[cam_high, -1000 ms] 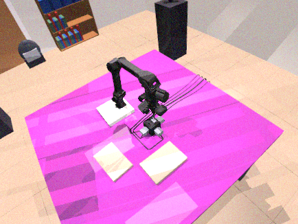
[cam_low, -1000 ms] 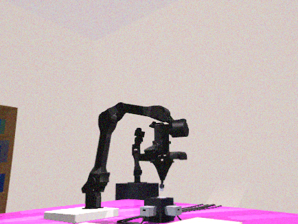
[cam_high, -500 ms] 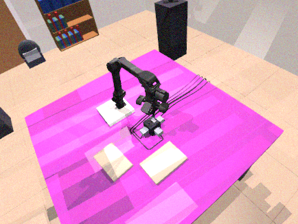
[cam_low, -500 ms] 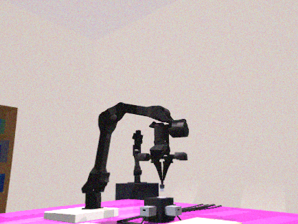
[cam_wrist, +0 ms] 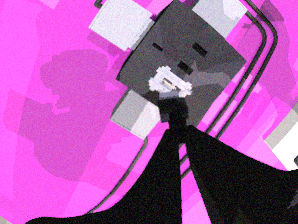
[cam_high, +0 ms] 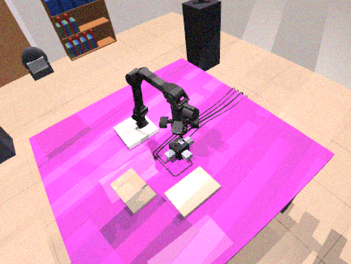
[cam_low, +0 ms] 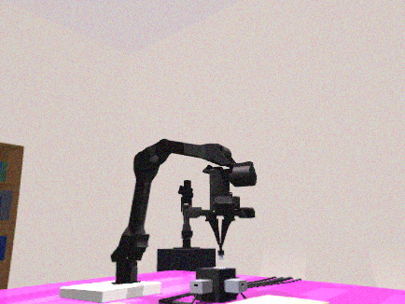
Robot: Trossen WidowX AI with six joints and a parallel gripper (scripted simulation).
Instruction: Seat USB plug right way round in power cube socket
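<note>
The USB plug is 20 mm below my gripper tip.
</note>
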